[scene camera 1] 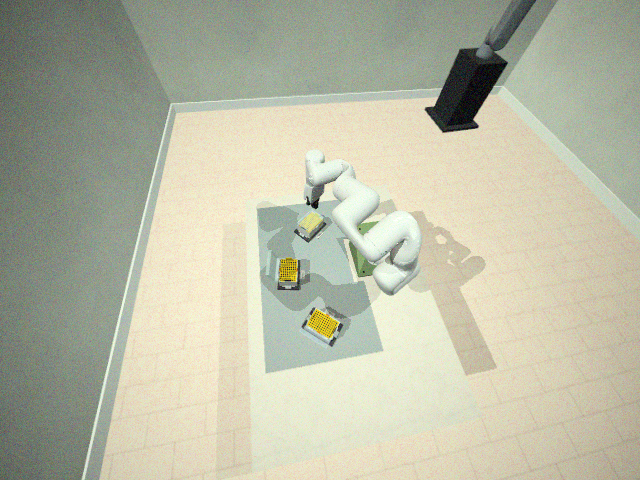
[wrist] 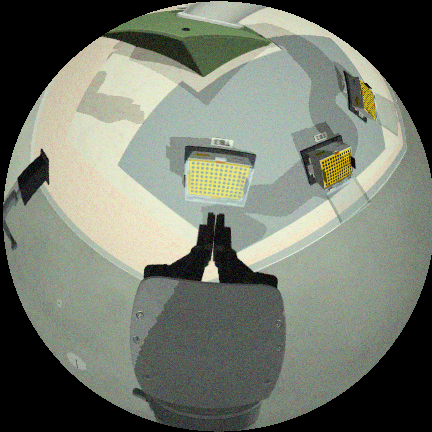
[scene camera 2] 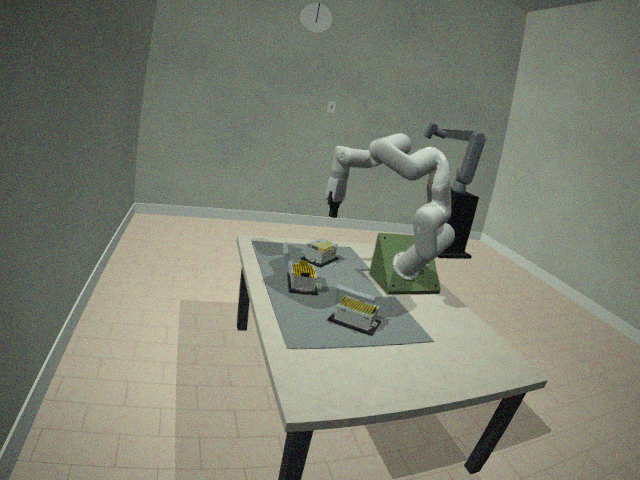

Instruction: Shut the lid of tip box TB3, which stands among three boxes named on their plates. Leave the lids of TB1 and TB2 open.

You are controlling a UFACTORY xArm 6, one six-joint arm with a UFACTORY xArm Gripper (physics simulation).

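Places are measured from the arm's base along level axes (x ahead, y left, z up), in millimetres.
Where they show: gripper, between the fingertips: (scene camera 1: 314, 207) (wrist: 214, 222) (scene camera 2: 332, 217); arm's base, origin of its link: (scene camera 2: 405, 266).
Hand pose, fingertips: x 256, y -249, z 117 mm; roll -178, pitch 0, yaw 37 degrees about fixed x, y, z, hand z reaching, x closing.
Observation:
Each offset is from my fingertips to the top centre of the thing. Level surfaces: height alone.
Tip box TB3 {dx +9, dy -8, dz -127 mm} (scene camera 1: 310, 224) (scene camera 2: 321, 252) (wrist: 218, 179) has its clear lid lying over the pale yellow tip rack; whether it is fully latched cannot be told. My gripper (scene camera 1: 312, 205) (scene camera 2: 333, 214) (wrist: 214, 222) is shut and empty, raised above the table beyond TB3's side away from its name plate, apart from the lid. Tip box TB1 {dx +180, dy +229, dz -130 mm} (scene camera 1: 288, 271) (scene camera 2: 303, 279) (wrist: 336, 167) stands in the middle with its clear lid open. The third box, TB2 (scene camera 1: 323, 324) (scene camera 2: 356, 308) (wrist: 368, 98), also has its lid open; its plate is not readable.
The boxes stand on a grey-blue mat {dz -205 mm} (scene camera 1: 281, 351) (scene camera 2: 310, 335) (wrist: 150, 150) on the pale table {dz -208 mm} (scene camera 1: 361, 408) (scene camera 2: 392, 377). The arm's green wedge base (scene camera 1: 363, 266) (scene camera 2: 385, 268) (wrist: 220, 50) stands beside the mat. Another arm on a black pedestal (scene camera 1: 467, 85) (scene camera 2: 461, 222) stands beyond the table.

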